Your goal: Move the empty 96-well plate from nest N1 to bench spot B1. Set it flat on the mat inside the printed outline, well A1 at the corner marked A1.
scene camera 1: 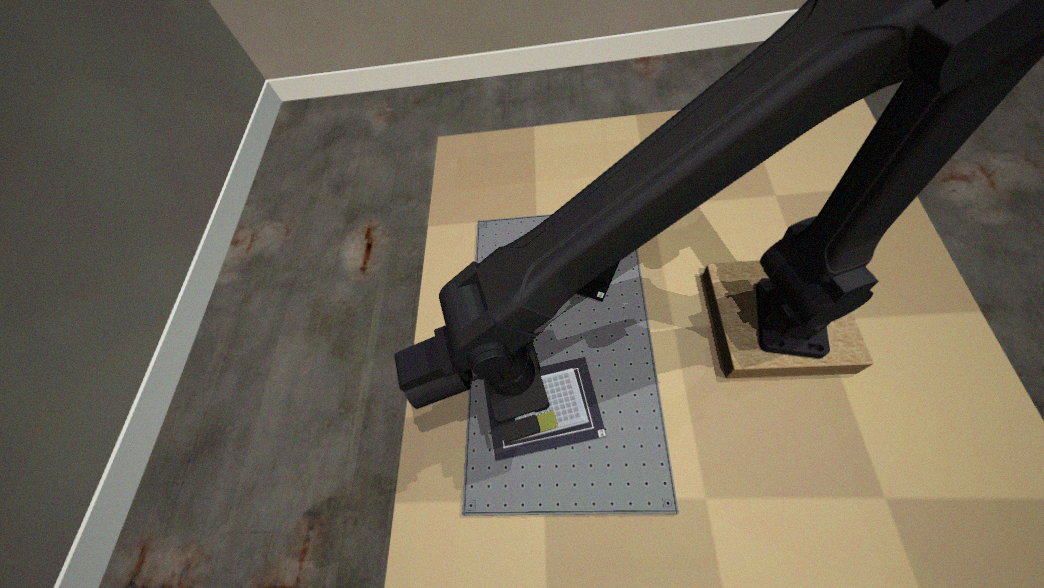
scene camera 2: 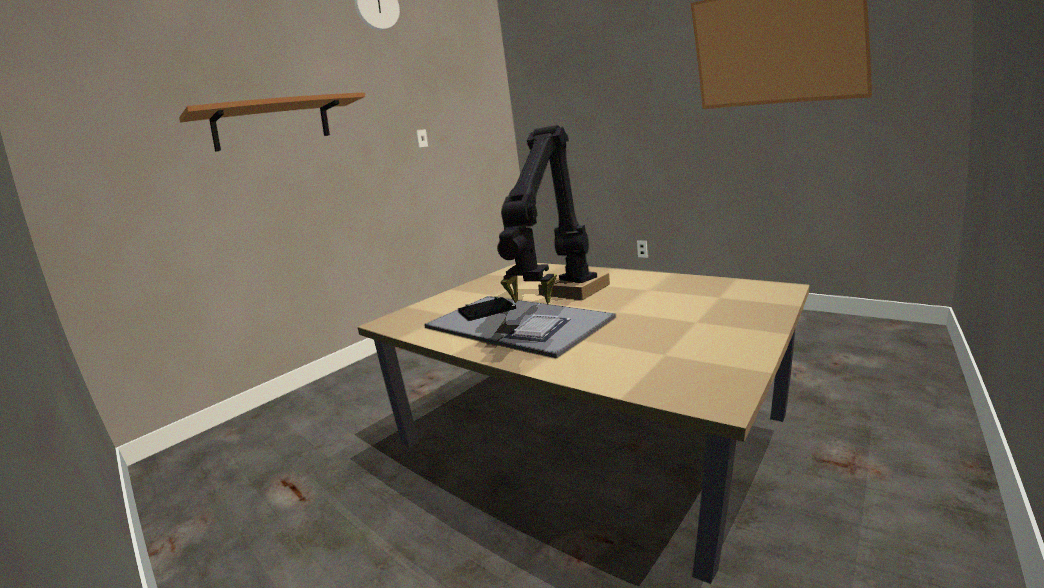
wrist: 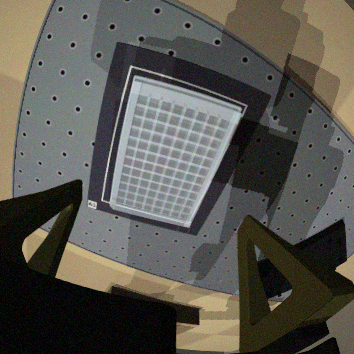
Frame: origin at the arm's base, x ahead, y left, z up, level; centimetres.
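Seen in the pictures: gripper, fingertip midpoint: [scene camera 1: 525,394] [scene camera 2: 532,302] [wrist: 163,207]; arm's base, link origin: [scene camera 1: 788,318] [scene camera 2: 578,278].
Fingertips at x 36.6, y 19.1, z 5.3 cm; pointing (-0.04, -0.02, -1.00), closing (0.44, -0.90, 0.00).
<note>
Offsets run from my fingertips to a thing's top centre. "spot": to the spot under its first point. Level surfaces: height alone.
The clear 96-well plate @(dx -1.3, dy -0.7, dz -6.6 cm) [scene camera 1: 564,396] [scene camera 2: 536,325] [wrist: 172,157] lies, apparently flat, on the dark mat @(dz -8.0 cm) [scene camera 1: 591,401] [wrist: 111,95]. In the wrist view, strips of mat show between the plate and the white outline @(spot: dx -2.2, dy +3.9, dz -8.0 cm) [wrist: 117,134] on its left and upper sides; the right line is mostly hidden by the plate. The A1 label @(spot: dx -10.9, dy +2.0, dz -8.0 cm) [scene camera 1: 601,433] [wrist: 92,204] is by the lower left mat corner in the wrist view. Well lettering is unreadable. My gripper [scene camera 2: 532,300] [wrist: 163,207] is open and empty, above and apart from the plate. The arm hides part of the plate in scene camera 1.
The black nest @(dx -2.3, dy -27.8, dz -6.0 cm) [scene camera 1: 601,281] [scene camera 2: 487,308] [wrist: 330,245] stands on the same perforated grey board @(spot: dx -9.5, dy +10.9, dz -8.1 cm) [scene camera 1: 584,496] [scene camera 2: 584,327] [wrist: 55,85], partly hidden by the arm in scene camera 1. The arm's wooden base block [scene camera 1: 803,365] [scene camera 2: 595,285] is on the checkered table @(dz -9.4 cm) [scene camera 1: 803,452] [scene camera 2: 657,336].
</note>
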